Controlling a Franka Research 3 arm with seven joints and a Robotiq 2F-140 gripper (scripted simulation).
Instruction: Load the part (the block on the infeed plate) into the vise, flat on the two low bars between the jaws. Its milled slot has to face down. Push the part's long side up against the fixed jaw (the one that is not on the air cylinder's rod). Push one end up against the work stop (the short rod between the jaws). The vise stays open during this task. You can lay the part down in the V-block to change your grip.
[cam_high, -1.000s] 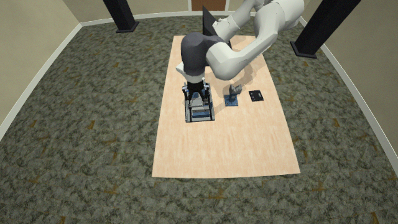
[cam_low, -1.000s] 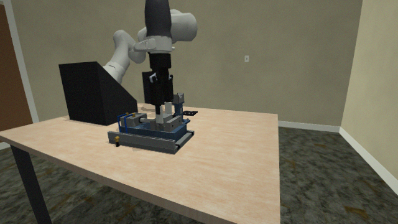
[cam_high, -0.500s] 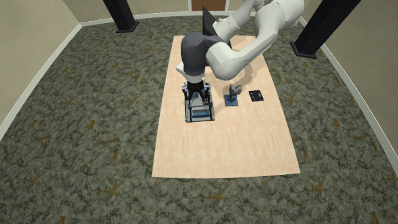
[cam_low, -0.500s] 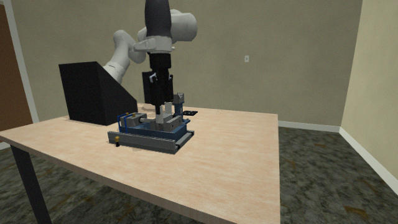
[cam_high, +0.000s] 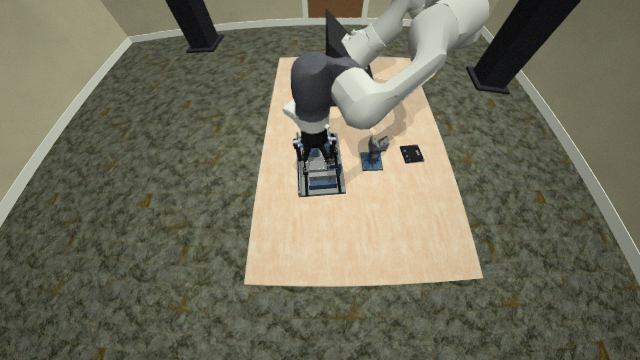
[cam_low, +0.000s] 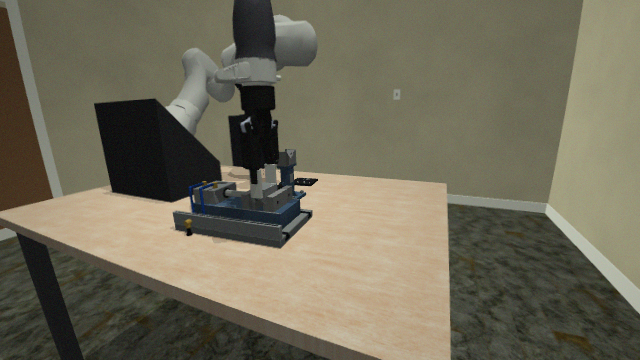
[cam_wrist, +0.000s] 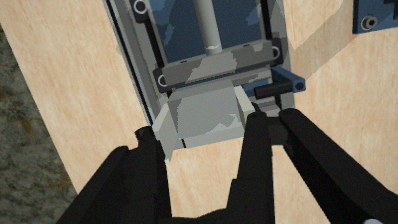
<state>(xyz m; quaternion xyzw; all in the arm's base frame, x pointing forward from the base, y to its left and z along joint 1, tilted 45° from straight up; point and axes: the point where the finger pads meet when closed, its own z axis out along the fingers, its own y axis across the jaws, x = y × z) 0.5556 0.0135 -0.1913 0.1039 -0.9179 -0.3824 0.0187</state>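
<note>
The grey part lies 30 mm below my hand. Also, from my hand: work stop (10 mm behind, 70 mm to the left, 30 mm below); moving jaw (40 mm behind, 10 mm to the left, 50 mm below); fixed jaw (20 mm ahead, 30 mm to the left, 50 mm below).
</note>
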